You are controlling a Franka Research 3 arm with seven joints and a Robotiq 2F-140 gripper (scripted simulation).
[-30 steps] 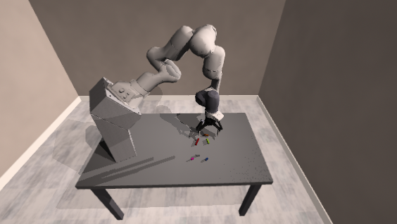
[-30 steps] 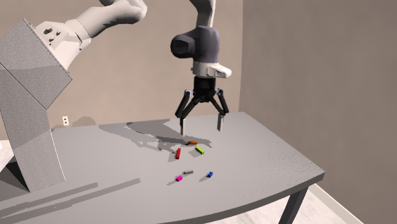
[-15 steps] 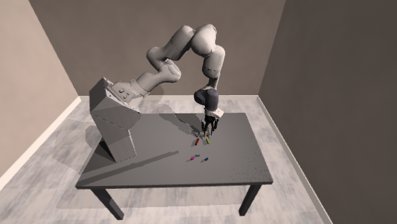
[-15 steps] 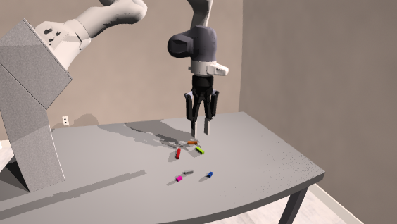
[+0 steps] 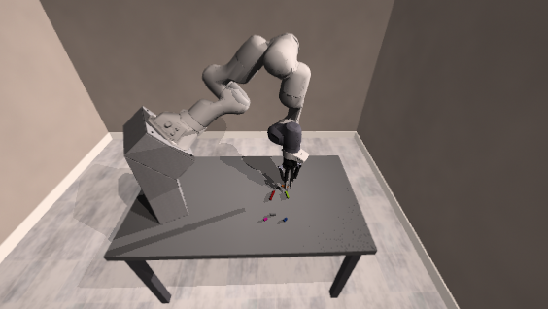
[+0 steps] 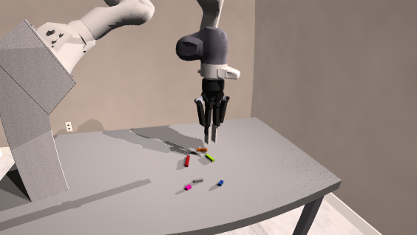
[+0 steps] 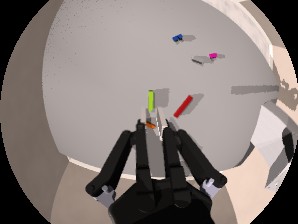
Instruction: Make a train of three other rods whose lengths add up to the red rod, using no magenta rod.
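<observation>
My hand is 10 cm above the lime rod. The rest, counted from my hand: grey rod 16 cm to the right, 10 cm below, 4 cm behind; orange rod 10 cm below, 6 cm to the left, 3 cm behind; red rod 10 cm below, 8 cm behind, 4 cm to the right.
</observation>
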